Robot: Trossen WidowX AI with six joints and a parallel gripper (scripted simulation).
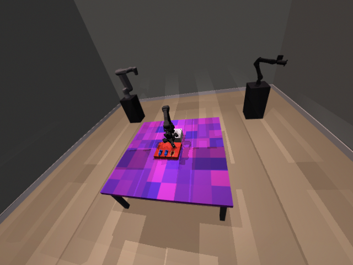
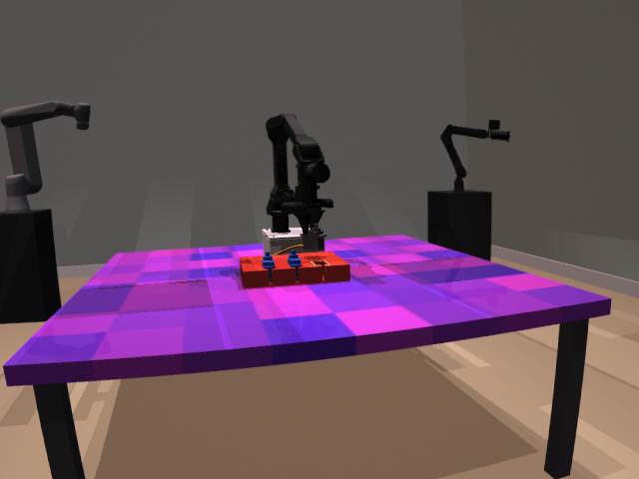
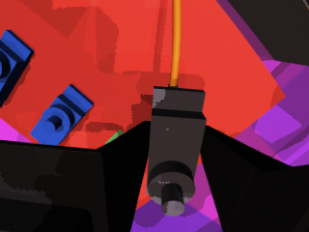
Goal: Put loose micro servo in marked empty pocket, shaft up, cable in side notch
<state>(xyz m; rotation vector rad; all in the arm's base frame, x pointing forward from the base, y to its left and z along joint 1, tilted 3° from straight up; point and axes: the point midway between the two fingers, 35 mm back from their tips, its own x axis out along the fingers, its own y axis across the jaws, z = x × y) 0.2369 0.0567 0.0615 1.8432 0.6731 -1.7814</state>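
Now: the red deck 10 mm behind my gripper tip, 60 mm to the right of it and 100 mm below it.
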